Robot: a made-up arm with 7 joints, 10 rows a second.
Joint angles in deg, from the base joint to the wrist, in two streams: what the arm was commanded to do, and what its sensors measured. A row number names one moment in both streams.
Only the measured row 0 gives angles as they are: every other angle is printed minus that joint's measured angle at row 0.
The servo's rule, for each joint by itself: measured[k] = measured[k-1] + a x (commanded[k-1-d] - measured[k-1]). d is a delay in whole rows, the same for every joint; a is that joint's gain. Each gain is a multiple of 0.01, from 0.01 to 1. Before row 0 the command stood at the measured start. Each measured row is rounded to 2 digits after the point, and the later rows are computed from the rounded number. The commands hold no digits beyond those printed.
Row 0, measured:
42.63 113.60 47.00 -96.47 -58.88 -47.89 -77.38
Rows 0 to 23, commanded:
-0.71 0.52 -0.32 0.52 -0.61 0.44 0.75
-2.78 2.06 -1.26 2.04 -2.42 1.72 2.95
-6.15 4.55 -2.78 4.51 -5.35 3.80 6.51
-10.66 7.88 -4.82 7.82 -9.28 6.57 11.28
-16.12 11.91 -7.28 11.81 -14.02 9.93 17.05
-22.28 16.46 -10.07 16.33 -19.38 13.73 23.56
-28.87 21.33 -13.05 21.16 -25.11 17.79 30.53
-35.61 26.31 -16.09 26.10 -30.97 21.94 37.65
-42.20 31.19 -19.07 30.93 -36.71 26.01 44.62
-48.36 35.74 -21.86 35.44 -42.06 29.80 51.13
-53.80 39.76 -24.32 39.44 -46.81 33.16 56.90
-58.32 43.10 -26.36 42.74 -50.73 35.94 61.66
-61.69 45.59 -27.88 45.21 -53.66 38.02 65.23
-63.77 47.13 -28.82 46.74 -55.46 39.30 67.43
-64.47 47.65 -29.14 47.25 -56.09 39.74 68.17
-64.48 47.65 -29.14 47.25 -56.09 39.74 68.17
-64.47 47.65 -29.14 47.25 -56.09 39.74 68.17
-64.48 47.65 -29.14 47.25 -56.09 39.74 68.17
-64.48 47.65 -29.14 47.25 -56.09 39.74 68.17
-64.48 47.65 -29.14 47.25 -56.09 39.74 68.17
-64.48 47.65 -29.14 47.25 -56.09 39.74 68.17
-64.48 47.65 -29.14 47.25 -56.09 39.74 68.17
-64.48 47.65 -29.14 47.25 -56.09 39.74 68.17
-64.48 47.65 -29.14 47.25 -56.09 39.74 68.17
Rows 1 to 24, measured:
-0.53 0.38 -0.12 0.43 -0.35 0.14 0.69
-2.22 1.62 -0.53 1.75 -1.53 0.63 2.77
-5.17 3.79 -1.34 4.01 -3.71 1.61 6.21
-9.29 6.82 -2.59 7.13 -6.88 3.15 10.87
-14.41 10.59 -4.28 10.97 -10.95 5.25 16.56
-20.31 14.93 -6.36 15.37 -15.76 7.88 23.00
-26.73 19.67 -8.77 20.12 -21.09 10.95 29.93
-33.39 24.58 -11.41 25.02 -26.72 14.36 37.03
-40.00 29.47 -14.17 29.87 -32.41 17.97 44.01
-46.27 34.11 -16.94 34.44 -37.91 21.64 50.56
-51.92 38.29 -19.60 38.54 -42.98 25.21 56.39
-56.72 41.85 -22.03 41.98 -47.40 28.54 61.24
-60.45 44.62 -24.14 44.63 -50.97 31.48 64.91
-62.94 46.48 -25.82 46.36 -53.53 33.90 67.23
-64.09 47.35 -27.02 47.09 -54.99 35.71 68.09
-64.38 47.57 -27.78 47.22 -55.62 36.96 68.16
-64.45 47.63 -28.27 47.24 -55.89 37.82 68.17
-64.47 47.64 -28.58 47.25 -56.00 38.42 68.17
-64.48 47.65 -28.78 47.25 -56.05 38.83 68.17
-64.48 47.65 -28.91 47.25 -56.07 39.11 68.17
-64.48 47.65 -28.99 47.25 -56.08 39.31 68.17
-64.48 47.65 -29.04 47.25 -56.09 39.44 68.17
-64.48 47.65 -29.08 47.25 -56.09 39.53 68.17
-64.48 47.65 -29.10 47.25 -56.09 39.60 68.17
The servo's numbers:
d 0
a 0.75 0.74 0.36 0.82 0.57 0.31 0.92

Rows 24 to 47, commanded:
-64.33 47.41 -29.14 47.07 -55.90 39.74 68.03
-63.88 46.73 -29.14 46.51 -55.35 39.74 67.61
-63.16 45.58 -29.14 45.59 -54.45 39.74 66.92
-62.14 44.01 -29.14 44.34 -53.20 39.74 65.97
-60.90 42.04 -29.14 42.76 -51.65 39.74 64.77
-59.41 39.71 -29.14 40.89 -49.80 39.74 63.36
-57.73 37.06 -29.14 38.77 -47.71 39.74 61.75
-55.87 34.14 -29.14 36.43 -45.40 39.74 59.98
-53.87 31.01 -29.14 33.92 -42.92 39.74 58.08
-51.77 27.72 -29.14 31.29 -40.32 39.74 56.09
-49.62 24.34 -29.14 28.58 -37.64 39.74 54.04
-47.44 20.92 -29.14 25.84 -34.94 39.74 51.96
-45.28 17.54 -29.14 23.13 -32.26 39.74 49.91
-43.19 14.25 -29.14 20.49 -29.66 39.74 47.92
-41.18 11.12 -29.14 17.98 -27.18 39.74 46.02
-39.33 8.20 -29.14 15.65 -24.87 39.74 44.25
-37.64 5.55 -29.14 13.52 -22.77 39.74 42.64
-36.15 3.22 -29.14 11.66 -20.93 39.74 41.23
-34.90 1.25 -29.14 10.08 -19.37 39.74 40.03
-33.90 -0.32 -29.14 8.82 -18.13 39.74 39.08
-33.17 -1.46 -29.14 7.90 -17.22 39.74 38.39
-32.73 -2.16 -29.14 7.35 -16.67 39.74 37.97
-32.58 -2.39 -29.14 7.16 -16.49 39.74 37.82
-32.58 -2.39 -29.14 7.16 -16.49 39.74 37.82
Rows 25 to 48, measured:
-64.37 47.47 -29.11 47.10 -55.98 39.64 68.04
-64.00 46.92 -29.12 46.62 -55.62 39.67 67.64
-63.37 45.93 -29.13 45.78 -54.95 39.69 66.98
-62.45 44.51 -29.13 44.60 -53.95 39.71 66.05
-61.29 42.68 -29.13 43.09 -52.64 39.72 64.87
-59.88 40.48 -29.13 41.29 -51.02 39.73 63.48
-58.27 37.95 -29.13 39.22 -49.13 39.73 61.89
-56.47 35.13 -29.13 36.93 -47.00 39.73 60.13
-54.52 32.08 -29.13 34.46 -44.67 39.73 58.24
-52.46 28.85 -29.13 31.86 -42.19 39.73 56.26
-50.33 25.51 -29.13 29.17 -39.60 39.73 54.22
-48.16 22.11 -29.13 26.44 -36.94 39.73 52.14
-46.00 18.73 -29.13 23.73 -34.27 39.73 50.09
-43.89 15.41 -29.13 21.07 -31.64 39.73 48.09
-41.86 12.24 -29.13 18.54 -29.10 39.73 46.19
-39.96 9.25 -29.13 16.17 -26.69 39.73 44.41
-38.22 6.51 -29.13 14.00 -24.46 39.73 42.78
-36.67 4.08 -29.13 12.08 -22.45 39.73 41.35
-35.34 1.99 -29.13 10.44 -20.69 39.73 40.14
-34.26 0.28 -29.13 9.11 -19.23 39.73 39.16
-33.44 -1.01 -29.13 8.12 -18.08 39.73 38.45
-32.91 -1.86 -29.13 7.49 -17.28 39.73 38.01
-32.66 -2.25 -29.13 7.22 -16.83 39.73 37.84
-32.60 -2.35 -29.13 7.17 -16.64 39.73 37.82

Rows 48 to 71, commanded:
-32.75 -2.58 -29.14 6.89 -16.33 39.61 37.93
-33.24 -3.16 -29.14 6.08 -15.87 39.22 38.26
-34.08 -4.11 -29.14 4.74 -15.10 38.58 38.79
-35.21 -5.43 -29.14 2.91 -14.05 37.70 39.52
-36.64 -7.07 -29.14 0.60 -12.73 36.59 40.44
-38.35 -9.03 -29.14 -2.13 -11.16 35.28 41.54
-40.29 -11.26 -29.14 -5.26 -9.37 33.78 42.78
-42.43 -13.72 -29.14 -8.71 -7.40 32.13 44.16
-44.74 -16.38 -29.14 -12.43 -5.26 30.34 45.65
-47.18 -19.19 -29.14 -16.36 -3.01 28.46 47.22
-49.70 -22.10 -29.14 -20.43 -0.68 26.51 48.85
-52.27 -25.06 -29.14 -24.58 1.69 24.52 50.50
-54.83 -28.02 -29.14 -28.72 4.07 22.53 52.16
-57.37 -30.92 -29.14 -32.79 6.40 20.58 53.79
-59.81 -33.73 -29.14 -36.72 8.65 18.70 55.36
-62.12 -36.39 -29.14 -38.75 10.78 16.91 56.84
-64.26 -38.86 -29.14 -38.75 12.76 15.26 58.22
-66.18 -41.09 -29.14 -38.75 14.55 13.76 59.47
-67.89 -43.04 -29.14 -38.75 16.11 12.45 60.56
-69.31 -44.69 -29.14 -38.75 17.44 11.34 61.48
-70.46 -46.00 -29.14 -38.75 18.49 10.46 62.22
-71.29 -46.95 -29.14 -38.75 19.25 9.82 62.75
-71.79 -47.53 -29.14 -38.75 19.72 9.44 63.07
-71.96 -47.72 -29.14 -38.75 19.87 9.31 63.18
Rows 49 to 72, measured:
-32.71 -2.52 -29.13 6.94 -16.46 39.69 37.92
-33.11 -2.99 -29.13 6.23 -16.12 39.54 38.23
-33.84 -3.82 -29.13 5.01 -15.54 39.24 38.75
-34.87 -5.01 -29.13 3.29 -14.69 38.76 39.46
-36.20 -6.53 -29.13 1.08 -13.57 38.09 40.36
-37.81 -8.38 -29.13 -1.55 -12.20 37.22 41.45
-39.67 -10.51 -29.13 -4.59 -10.59 36.15 42.67
-41.74 -12.89 -29.13 -7.97 -8.77 34.90 44.04
-43.99 -15.47 -29.13 -11.63 -6.77 33.49 45.52
-46.38 -18.22 -29.13 -15.51 -4.63 31.93 47.08
-48.87 -21.09 -29.13 -19.54 -2.38 30.25 48.71
-51.42 -24.03 -29.13 -23.67 -0.06 28.47 50.36
-53.98 -26.98 -29.13 -27.81 2.29 26.63 52.02
-56.52 -29.90 -29.13 -31.89 4.63 24.75 53.65
-58.99 -32.73 -29.13 -35.85 6.92 22.87 55.22
-61.34 -35.44 -29.13 -38.23 9.12 21.02 56.71
-63.53 -37.97 -29.13 -38.66 11.19 19.23 58.10
-65.52 -40.28 -29.13 -38.73 13.11 17.53 59.36
-67.30 -42.32 -29.13 -38.75 14.82 15.96 60.46
-68.81 -44.07 -29.13 -38.75 16.31 14.53 61.40
-70.05 -45.50 -29.13 -38.75 17.55 13.27 62.15
-70.98 -46.57 -29.13 -38.75 18.52 12.20 62.70
-71.59 -47.28 -29.13 -38.75 19.20 11.34 63.04
-71.87 -47.61 -29.13 -38.75 19.58 10.71 63.17

